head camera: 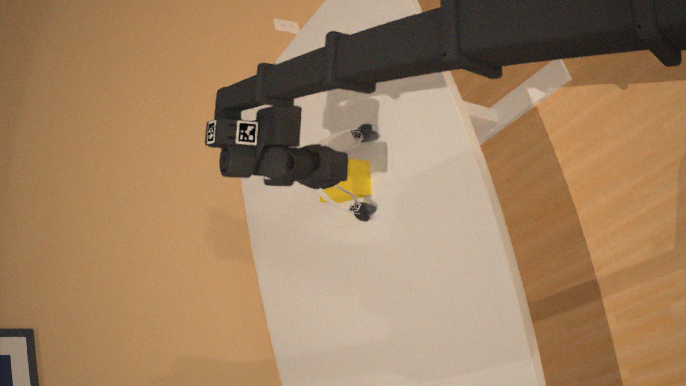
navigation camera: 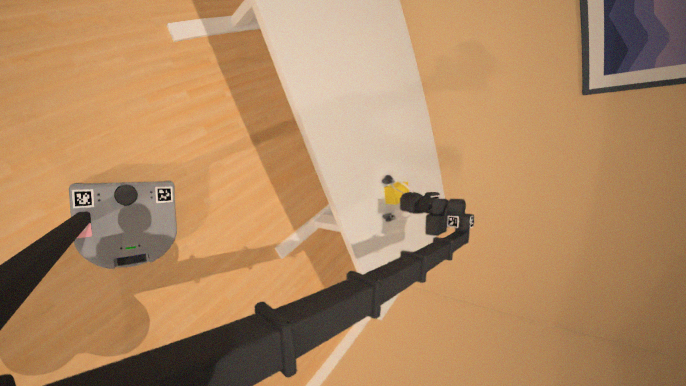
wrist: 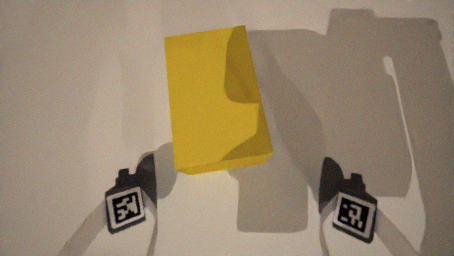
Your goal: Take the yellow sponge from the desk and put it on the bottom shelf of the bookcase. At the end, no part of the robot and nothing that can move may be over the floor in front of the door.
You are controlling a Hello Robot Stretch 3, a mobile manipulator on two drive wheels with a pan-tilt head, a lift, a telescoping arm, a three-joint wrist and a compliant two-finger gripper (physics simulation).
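Pixels of known places: gripper, between the fingertips: [head camera: 371,172] [navigation camera: 384,198] [wrist: 238,174]; robot's base, origin of its link: [navigation camera: 126,194].
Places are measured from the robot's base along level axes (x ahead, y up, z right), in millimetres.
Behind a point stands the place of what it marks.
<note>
The yellow sponge [head camera: 361,181] @[x -3, y 742, z 762 mm] [navigation camera: 394,195] @[x -8, y 762, z 764 mm] [wrist: 212,100] @[x -1, y 766, z 804 mm] is a flat-lying block on the white desk [head camera: 425,280] @[x 150, y 721, z 605 mm] [navigation camera: 350,75] @[x 385, y 721, z 575 mm] [wrist: 45,75] @[x 169, y 721, z 847 mm]. My gripper [head camera: 366,171] @[x -21, y 723, z 760 mm] [navigation camera: 388,198] @[x -21, y 723, z 760 mm] [wrist: 238,174] @[x -21, y 723, z 760 mm] is open and empty above the desk, its fingertips wide apart. In the wrist view the sponge lies beyond the fingertips, somewhat nearer the left finger's side, and neither finger touches it. In the head view the gripper body hides part of the sponge. The bookcase and the door do not show in these views.
The orange-tan wall [head camera: 125,175] @[x 5, y 1065, z 1410 mm] [navigation camera: 525,200] @[x -54, y 1136, z 1443 mm] runs along the desk's far side, with a framed picture [head camera: 29,360] @[x 443, y 1374, z 1148 mm] [navigation camera: 586,50] @[x 515, y 1369, z 1109 mm] on it. My extended arm [head camera: 390,55] @[x -92, y 1056, z 319 mm] [navigation camera: 325,320] @[x -95, y 1058, z 164 mm] reaches across the desk's end. My grey base [navigation camera: 155,220] @[x -98, y 160, z 93 mm] stands on the wooden floor [navigation camera: 100,100] @[x 374, y 0, z -88 mm].
</note>
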